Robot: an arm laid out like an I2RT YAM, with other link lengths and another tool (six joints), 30 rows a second.
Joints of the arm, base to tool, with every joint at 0 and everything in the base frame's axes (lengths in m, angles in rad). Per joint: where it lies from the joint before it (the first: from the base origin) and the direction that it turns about. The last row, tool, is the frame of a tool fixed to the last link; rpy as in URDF.
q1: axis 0 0 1 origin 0 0 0.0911
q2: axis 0 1 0 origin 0.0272 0.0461 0.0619
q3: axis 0 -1 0 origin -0.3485 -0.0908 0
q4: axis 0 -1 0 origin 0.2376 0.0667 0.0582
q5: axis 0 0 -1 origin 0.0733 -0.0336 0.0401
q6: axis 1 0 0 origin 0.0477 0 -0.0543
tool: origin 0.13 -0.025 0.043 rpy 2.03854 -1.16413 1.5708
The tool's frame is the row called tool.
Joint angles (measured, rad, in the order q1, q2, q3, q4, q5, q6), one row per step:
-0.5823 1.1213 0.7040 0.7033 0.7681 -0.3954
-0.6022 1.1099 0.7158 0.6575 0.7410 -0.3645
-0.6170 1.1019 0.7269 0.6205 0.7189 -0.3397
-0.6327 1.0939 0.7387 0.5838 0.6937 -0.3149
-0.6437 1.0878 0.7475 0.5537 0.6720 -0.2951
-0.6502 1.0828 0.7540 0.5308 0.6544 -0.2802
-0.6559 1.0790 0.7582 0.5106 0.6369 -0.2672
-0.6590 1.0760 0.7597 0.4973 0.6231 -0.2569
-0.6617 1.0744 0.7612 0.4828 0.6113 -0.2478
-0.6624 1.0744 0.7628 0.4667 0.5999 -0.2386
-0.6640 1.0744 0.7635 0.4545 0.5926 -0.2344
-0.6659 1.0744 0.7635 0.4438 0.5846 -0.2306
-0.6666 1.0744 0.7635 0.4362 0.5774 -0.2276
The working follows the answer.
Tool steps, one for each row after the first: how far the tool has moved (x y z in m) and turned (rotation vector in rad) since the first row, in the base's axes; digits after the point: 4 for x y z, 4 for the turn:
-0.0029 -0.0024 0.0002 0.0127 -0.0068 0.0123
-0.0047 -0.0043 0.0005 0.0236 -0.0127 0.0235
-0.0063 -0.0060 0.0012 0.0341 -0.0193 0.0368
-0.0068 -0.0071 0.0012 0.0440 -0.0232 0.0503
-0.0066 -0.0075 0.0011 0.0517 -0.0261 0.0634
-0.0059 -0.0079 0.0002 0.0599 -0.0266 0.0768
-0.0050 -0.0079 -0.0009 0.0661 -0.0278 0.0887
-0.0039 -0.0083 -0.0026 0.0743 -0.0262 0.0988
-0.0017 -0.0087 -0.0051 0.0847 -0.0224 0.1103
-0.0005 -0.0092 -0.0072 0.0926 -0.0168 0.1161
0.0007 -0.0097 -0.0094 0.0999 -0.0114 0.1222
0.0020 -0.0098 -0.0109 0.1050 -0.0077 0.1288

Tool pose at each row, in the base's axes (x y z in m, rotation vector in rad; rounded; the steps above come from the unrounded poses):
0.1698 -0.2791 0.5129 1.7437 -0.3191 1.1437
0.1669 -0.2815 0.5131 1.7554 -0.3208 1.1589
0.1651 -0.2834 0.5135 1.7655 -0.3217 1.1726
0.1635 -0.2851 0.5141 1.7757 -0.3212 1.1883
0.1629 -0.2862 0.5141 1.7868 -0.3182 1.2018
0.1631 -0.2866 0.5140 1.7964 -0.3136 1.2141
0.1639 -0.2870 0.5131 1.8077 -0.3076 1.2244
0.1647 -0.2870 0.5121 1.8165 -0.3019 1.2342
0.1659 -0.2874 0.5103 1.8278 -0.2974 1.2402
0.1680 -0.2878 0.5078 1.8428 -0.2916 1.2452
0.1693 -0.2883 0.5057 1.8546 -0.2880 1.2443
0.1704 -0.2888 0.5035 1.8659 -0.2839 1.2439
0.1717 -0.2889 0.5020 1.8746 -0.2790 1.2452

